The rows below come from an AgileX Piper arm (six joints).
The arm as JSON. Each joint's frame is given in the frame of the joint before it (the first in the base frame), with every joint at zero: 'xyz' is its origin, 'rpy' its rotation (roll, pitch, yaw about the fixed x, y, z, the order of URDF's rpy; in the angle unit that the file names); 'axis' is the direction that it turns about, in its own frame. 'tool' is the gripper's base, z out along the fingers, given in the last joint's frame.
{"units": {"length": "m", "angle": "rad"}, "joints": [
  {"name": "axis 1", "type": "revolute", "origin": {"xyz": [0.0, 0.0, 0.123], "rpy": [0.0, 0.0, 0.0]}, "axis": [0.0, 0.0, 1.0]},
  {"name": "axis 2", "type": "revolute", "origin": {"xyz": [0.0, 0.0, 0.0], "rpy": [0.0, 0.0, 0.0]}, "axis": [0.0, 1.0, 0.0]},
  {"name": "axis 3", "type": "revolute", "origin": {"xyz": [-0.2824, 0.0, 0.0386], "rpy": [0.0, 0.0, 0.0]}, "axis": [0.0, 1.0, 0.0]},
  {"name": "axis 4", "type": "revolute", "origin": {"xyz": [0.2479, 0.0, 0.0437], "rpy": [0.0, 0.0, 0.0]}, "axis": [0.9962, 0.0, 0.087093]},
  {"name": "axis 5", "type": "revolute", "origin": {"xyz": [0.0, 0.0, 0.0], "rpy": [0.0, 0.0, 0.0]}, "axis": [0.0, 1.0, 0.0]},
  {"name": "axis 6", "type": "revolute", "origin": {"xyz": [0.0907, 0.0, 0.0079], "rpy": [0.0, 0.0, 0.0]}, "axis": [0.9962, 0.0, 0.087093]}
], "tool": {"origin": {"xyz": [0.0, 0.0, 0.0], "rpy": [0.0, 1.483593, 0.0]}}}
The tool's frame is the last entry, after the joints.
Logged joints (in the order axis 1, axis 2, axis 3, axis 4, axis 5, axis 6), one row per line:
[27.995 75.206 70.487 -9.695 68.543 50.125]
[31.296 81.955 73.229 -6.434 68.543 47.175]
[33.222 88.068 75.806 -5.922 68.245 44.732]
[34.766 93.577 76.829 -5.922 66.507 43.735]
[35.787 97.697 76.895 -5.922 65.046 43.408]
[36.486 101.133 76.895 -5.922 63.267 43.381]
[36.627 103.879 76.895 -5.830 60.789 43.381]
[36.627 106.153 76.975 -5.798 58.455 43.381]
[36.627 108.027 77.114 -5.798 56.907 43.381]
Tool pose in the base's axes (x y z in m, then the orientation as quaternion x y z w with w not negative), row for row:
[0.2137 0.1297 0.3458 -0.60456 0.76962 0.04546 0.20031]
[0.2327 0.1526 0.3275 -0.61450 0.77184 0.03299 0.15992]
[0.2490 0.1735 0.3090 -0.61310 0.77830 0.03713 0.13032]
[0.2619 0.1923 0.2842 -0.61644 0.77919 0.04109 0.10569]
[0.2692 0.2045 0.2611 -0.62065 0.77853 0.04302 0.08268]
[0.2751 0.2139 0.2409 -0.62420 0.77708 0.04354 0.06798]
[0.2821 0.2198 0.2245 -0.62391 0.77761 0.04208 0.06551]
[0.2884 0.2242 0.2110 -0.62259 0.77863 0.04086 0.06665]
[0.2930 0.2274 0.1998 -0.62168 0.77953 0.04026 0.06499]
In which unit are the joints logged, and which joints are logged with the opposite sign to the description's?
The joints are logged in degrees. Opposite sign: axis 3, axis 4, axis 6.
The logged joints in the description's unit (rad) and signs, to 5 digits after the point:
[0.48860 1.31259 -1.23023 0.16921 1.19630 -0.87485]
[0.54622 1.43038 -1.27809 0.11229 1.19630 -0.82336]
[0.57983 1.53708 -1.32306 0.10336 1.19110 -0.78072]
[0.60678 1.63323 -1.34092 0.10336 1.16077 -0.76332]
[0.62460 1.70513 -1.34207 0.10336 1.13527 -0.75761]
[0.63680 1.76510 -1.34207 0.10336 1.10422 -0.75714]
[0.63926 1.81303 -1.34207 0.10175 1.06097 -0.75714]
[0.63926 1.85272 -1.34347 0.10119 1.02023 -0.75714]
[0.63926 1.88543 -1.34589 0.10119 0.99321 -0.75714]

